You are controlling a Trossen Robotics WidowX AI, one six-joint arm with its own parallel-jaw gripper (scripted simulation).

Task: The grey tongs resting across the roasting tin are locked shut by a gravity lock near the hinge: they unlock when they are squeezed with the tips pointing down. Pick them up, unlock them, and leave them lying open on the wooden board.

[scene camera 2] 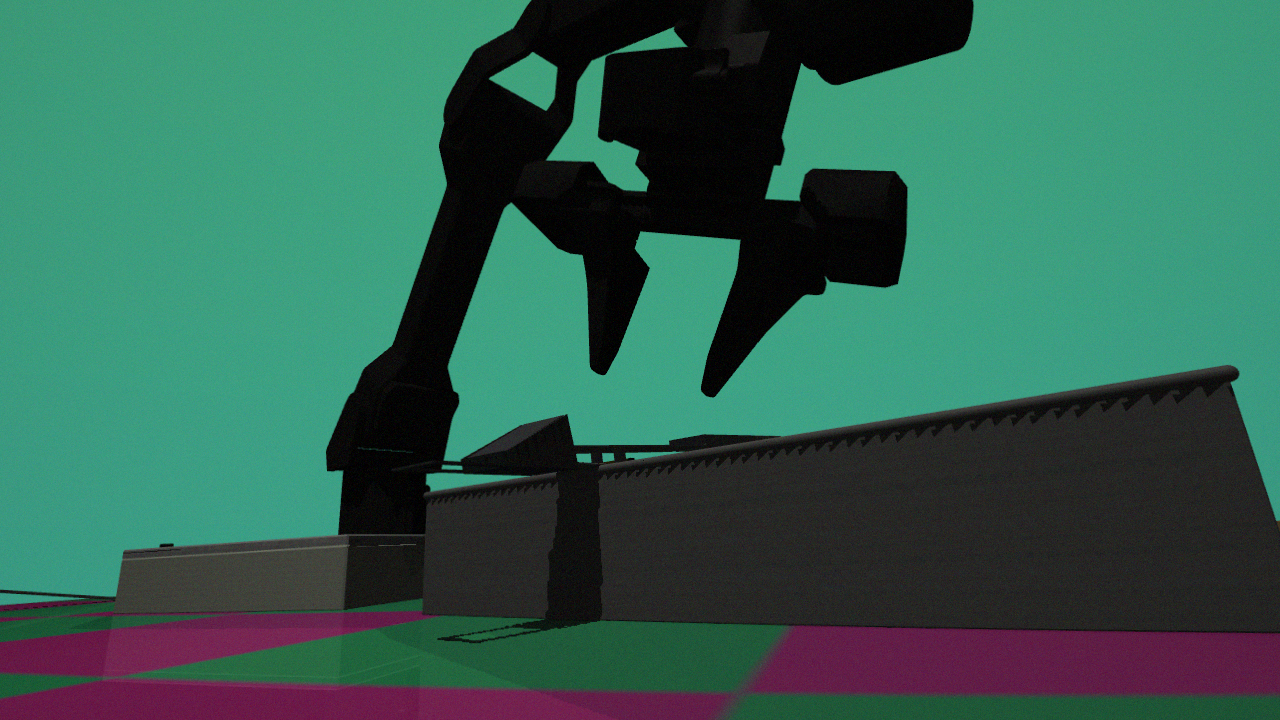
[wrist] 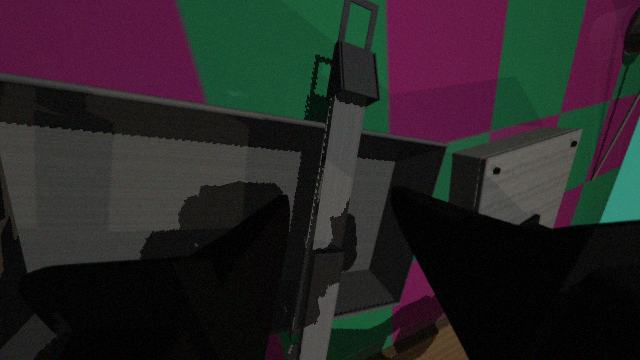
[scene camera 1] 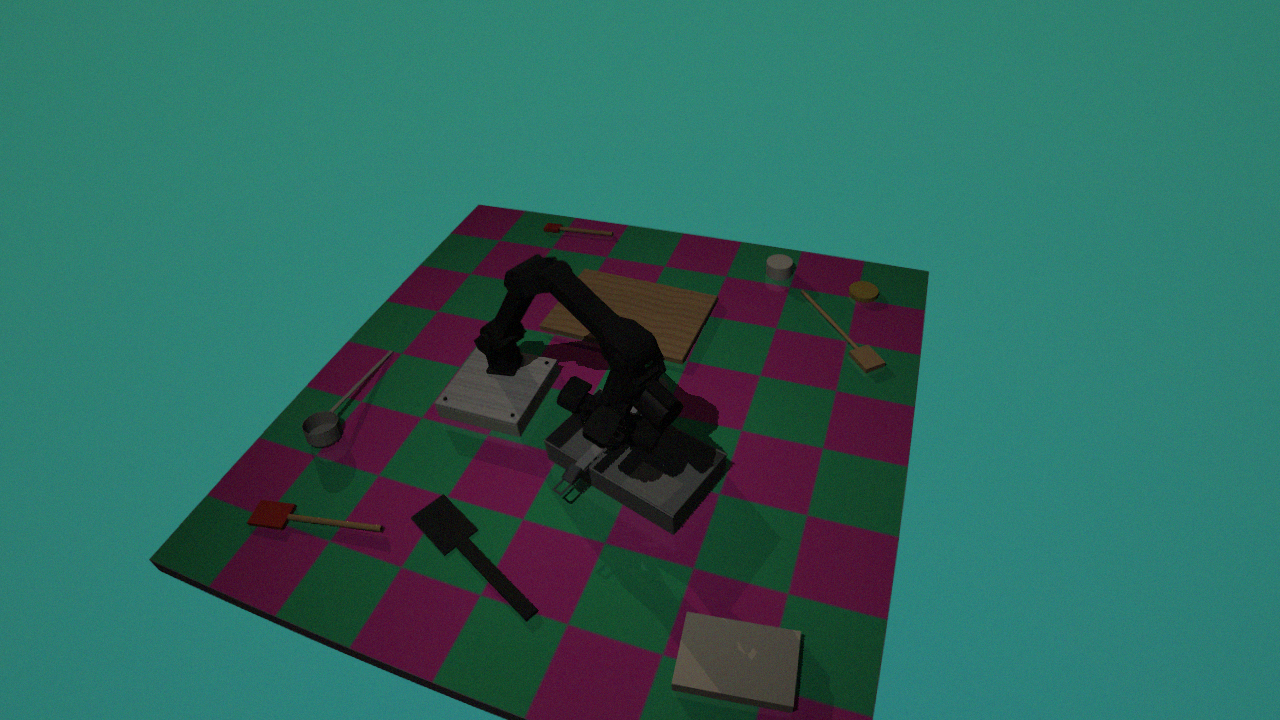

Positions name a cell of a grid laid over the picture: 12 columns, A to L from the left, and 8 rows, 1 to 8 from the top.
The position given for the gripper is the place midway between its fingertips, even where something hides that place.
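The scene contains a roasting tin (scene camera 2: K6), a wooden board (scene camera 1: G4), a red spatula (scene camera 1: C6) and a black spatula (scene camera 1: E6). The black spatula is out of frame in scene camera 2; it is also out of frame in the wrist view. The gripper (scene camera 2: G5) is visible too, both in scene camera 1 (scene camera 1: F5) and in the wrist view (wrist: G5).
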